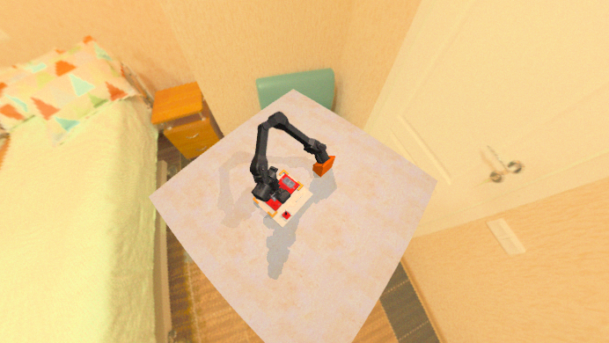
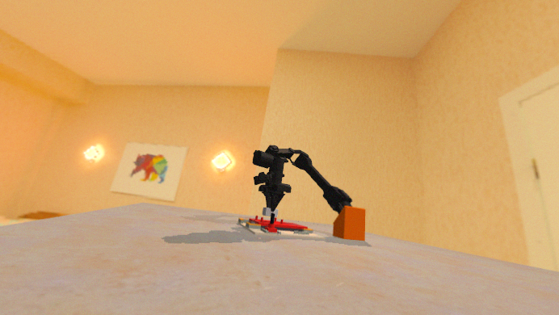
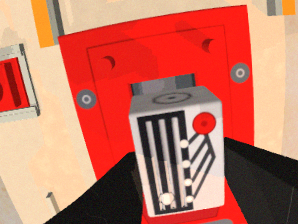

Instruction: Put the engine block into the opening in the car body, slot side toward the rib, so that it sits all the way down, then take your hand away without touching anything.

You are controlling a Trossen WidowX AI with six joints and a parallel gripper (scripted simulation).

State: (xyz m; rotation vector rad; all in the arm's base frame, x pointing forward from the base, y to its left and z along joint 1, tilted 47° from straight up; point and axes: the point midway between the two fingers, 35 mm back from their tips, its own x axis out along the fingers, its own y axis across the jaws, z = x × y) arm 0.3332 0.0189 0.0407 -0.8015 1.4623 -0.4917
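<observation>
My gripper tip is now 10 mm above the grey engine block.
</observation>
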